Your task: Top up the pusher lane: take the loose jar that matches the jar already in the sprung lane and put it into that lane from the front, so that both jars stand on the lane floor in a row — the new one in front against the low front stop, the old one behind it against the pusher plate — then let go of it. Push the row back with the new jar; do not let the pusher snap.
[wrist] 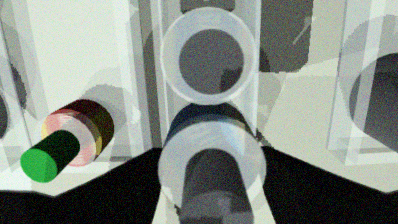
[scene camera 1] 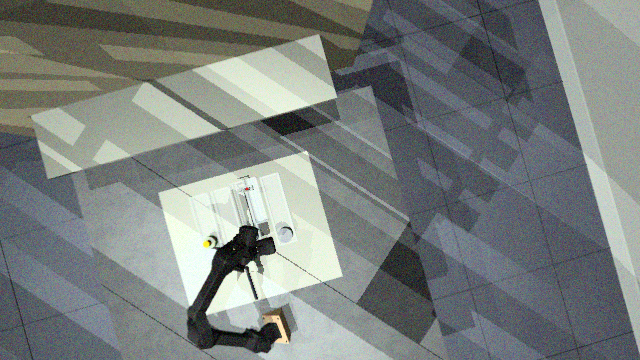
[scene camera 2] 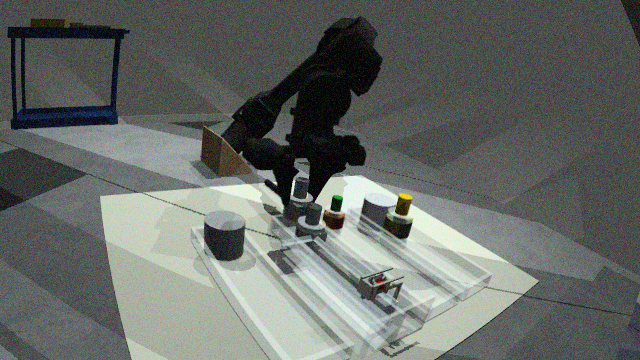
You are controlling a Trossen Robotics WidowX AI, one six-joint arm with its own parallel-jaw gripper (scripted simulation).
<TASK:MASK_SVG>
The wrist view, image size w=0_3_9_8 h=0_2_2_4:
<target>my gripper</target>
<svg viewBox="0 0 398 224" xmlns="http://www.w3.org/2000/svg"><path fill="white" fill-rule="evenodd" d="M162 148L152 148L138 157L132 158L114 169L56 196L33 190L0 190L0 224L152 224L161 195L158 162ZM260 146L266 161L266 176L262 188L276 224L398 224L398 190L382 192L333 174L318 166L311 165L280 150L275 150L268 146Z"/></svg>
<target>jar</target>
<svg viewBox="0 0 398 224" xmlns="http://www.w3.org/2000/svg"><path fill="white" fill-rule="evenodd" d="M228 101L217 105L199 105L188 102L178 110L171 123L158 162L158 177L165 195L173 204L181 208L179 224L255 223L250 202L259 194L264 184L266 161L260 144L245 118Z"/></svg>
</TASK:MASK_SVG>
